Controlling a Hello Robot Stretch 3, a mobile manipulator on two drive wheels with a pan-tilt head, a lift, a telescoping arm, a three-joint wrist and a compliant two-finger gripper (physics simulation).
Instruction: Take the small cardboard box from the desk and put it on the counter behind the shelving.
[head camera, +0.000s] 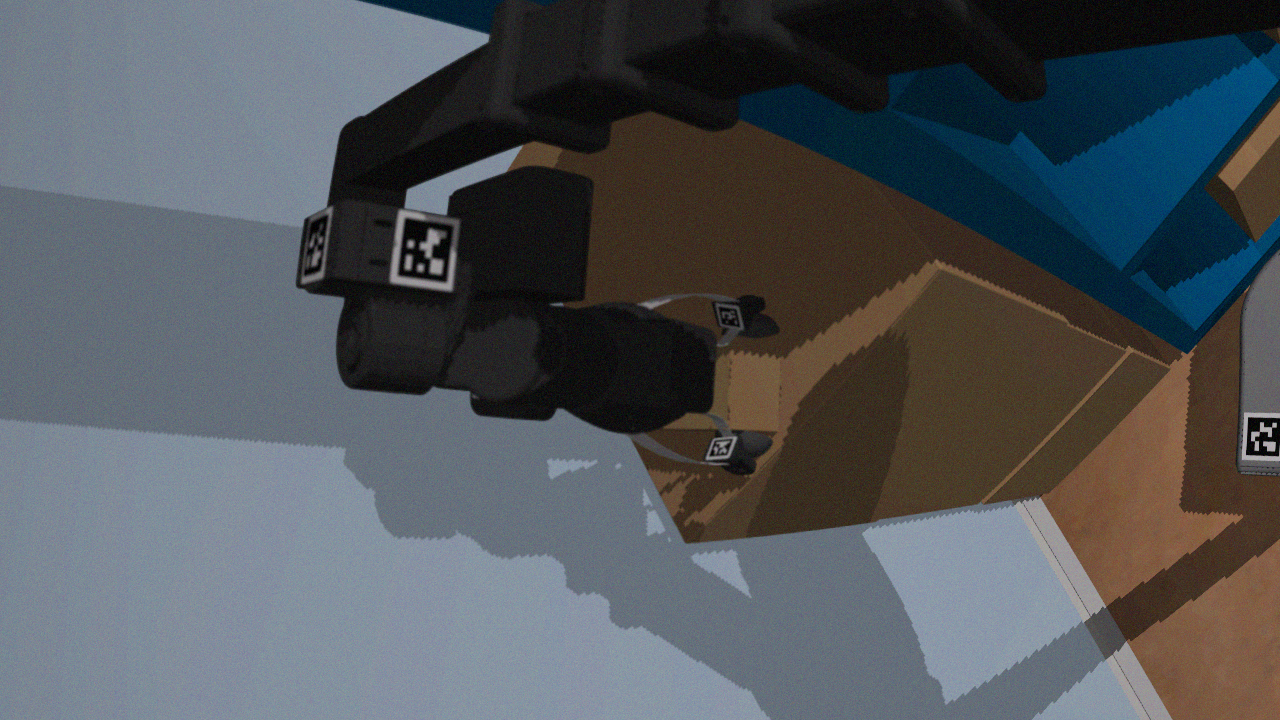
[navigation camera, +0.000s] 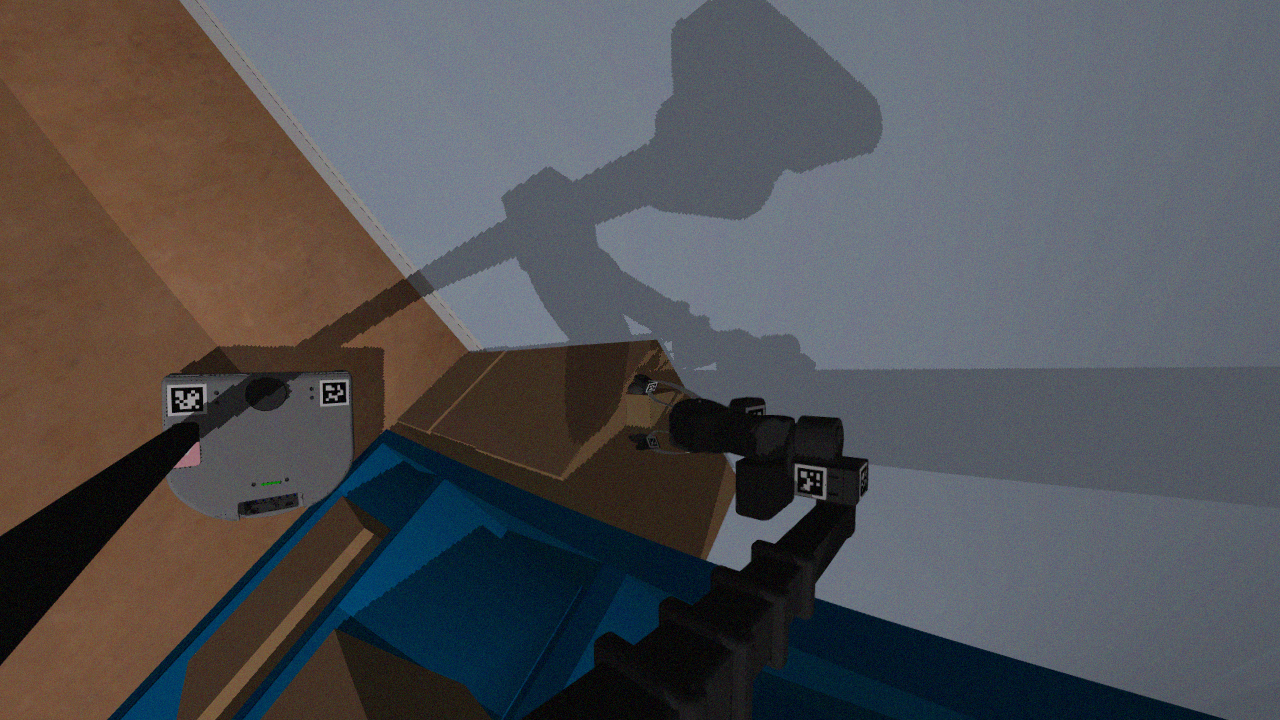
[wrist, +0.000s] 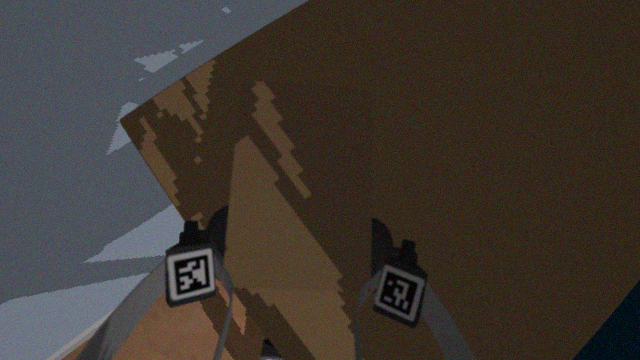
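Pixels of known places: gripper, fingertip midpoint: (head camera: 758, 386) (navigation camera: 634, 411) (wrist: 301, 238); robot's base at its link origin: (navigation camera: 266, 392).
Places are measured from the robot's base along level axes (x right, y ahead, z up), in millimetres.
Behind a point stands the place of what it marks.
My gripper (head camera: 751, 385) @(x 459, y -23, z 809 mm) (navigation camera: 640, 412) @(x 459, y -23, z 809 mm) (wrist: 301, 238) @(x 459, y -23, z 809 mm) is shut on the small cardboard box (head camera: 756, 398) @(x 437, y -14, z 836 mm) (navigation camera: 637, 410) @(x 437, y -18, z 836 mm) (wrist: 280, 225) @(x 463, y -14, z 862 mm), with one finger against each side. The light brown box sticks out a little past the palm, partly hidden by the wrist in the head and navigation views. It is held over a large brown block-like unit (head camera: 984, 385) @(x 372, y -38, z 601 mm) (navigation camera: 519, 411) @(x 378, y -32, z 585 mm) (wrist: 475, 150) @(x 523, y -128, z 810 mm); the height above it is hard to judge. Whether this unit is the counter, I cannot tell. The shelving (head camera: 859, 147) @(x 269, y -129, z 959 mm) (navigation camera: 537, 510) @(x 265, y -132, z 816 mm) is blue and stands along the unit's side. The desk cannot be made out.
Brown boxes (head camera: 1253, 183) @(x 125, y -289, z 299 mm) (navigation camera: 295, 600) @(x 20, y -385, z 326 mm) are in the blue shelving. My grey base (head camera: 1257, 385) @(x 142, y -66, z 160 mm) (navigation camera: 259, 447) @(x -16, y -110, z 160 mm) stands on orange-brown floor (head camera: 1199, 653) @(x 207, y 325, z 0 mm) (navigation camera: 223, 232) @(x -90, y 380, z 0 mm). A pale strip (head camera: 1074, 573) @(x 435, y 212, z 51 mm) (navigation camera: 331, 174) @(x 122, y 553, z 72 mm) borders the grey-blue surface (head camera: 223, 582) @(x 536, y 122, z 1169 mm) (navigation camera: 1029, 223) @(x 481, y 182, z 1307 mm), where my arm's shadow falls.
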